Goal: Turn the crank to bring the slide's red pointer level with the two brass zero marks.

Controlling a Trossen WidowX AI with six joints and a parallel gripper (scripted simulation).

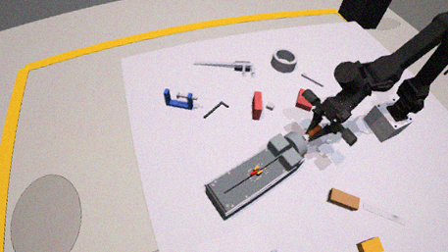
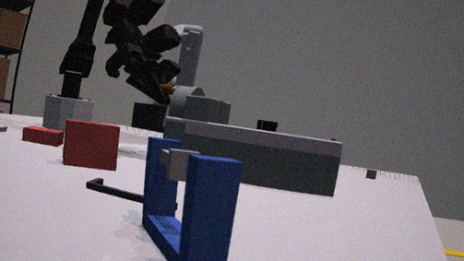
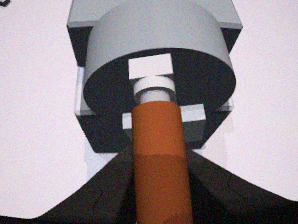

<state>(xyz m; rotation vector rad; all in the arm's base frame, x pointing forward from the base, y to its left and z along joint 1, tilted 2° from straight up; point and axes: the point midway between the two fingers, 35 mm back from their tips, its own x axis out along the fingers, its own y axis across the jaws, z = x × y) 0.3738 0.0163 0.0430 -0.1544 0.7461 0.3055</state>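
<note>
Now: the crank handle 2 cm behind my gripper tip, 1 cm to the right of it and 2 cm above it. Also, from my gripper tip: tan block (8 cm behind, 18 cm to the left, 8 cm below); then red pointer (17 cm ahead, 6 cm to the left, 1 cm below); then black hex key (19 cm ahead, 22 cm to the right, 9 cm below).
</note>
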